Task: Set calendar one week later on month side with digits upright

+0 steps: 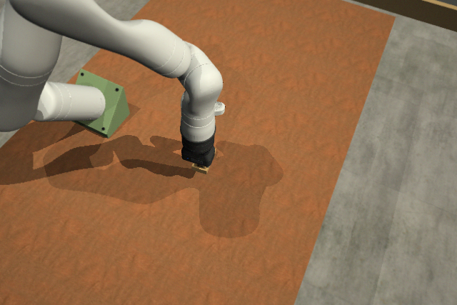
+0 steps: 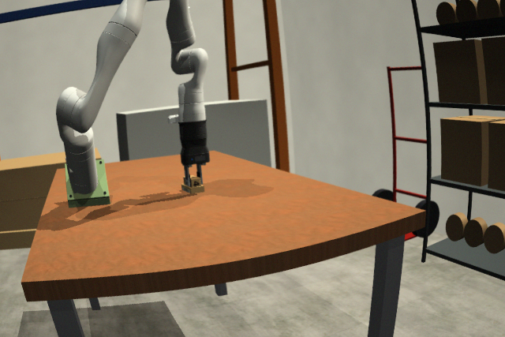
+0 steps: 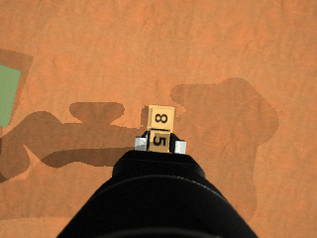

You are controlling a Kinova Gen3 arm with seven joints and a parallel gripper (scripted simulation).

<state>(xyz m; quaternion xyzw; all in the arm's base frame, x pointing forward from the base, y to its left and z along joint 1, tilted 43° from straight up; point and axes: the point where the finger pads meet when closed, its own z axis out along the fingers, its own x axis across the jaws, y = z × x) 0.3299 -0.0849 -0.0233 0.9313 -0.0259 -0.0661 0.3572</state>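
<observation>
Right now the wooden calendar tray is 30 mm below my hand and 20 mm to the left of it.
</observation>
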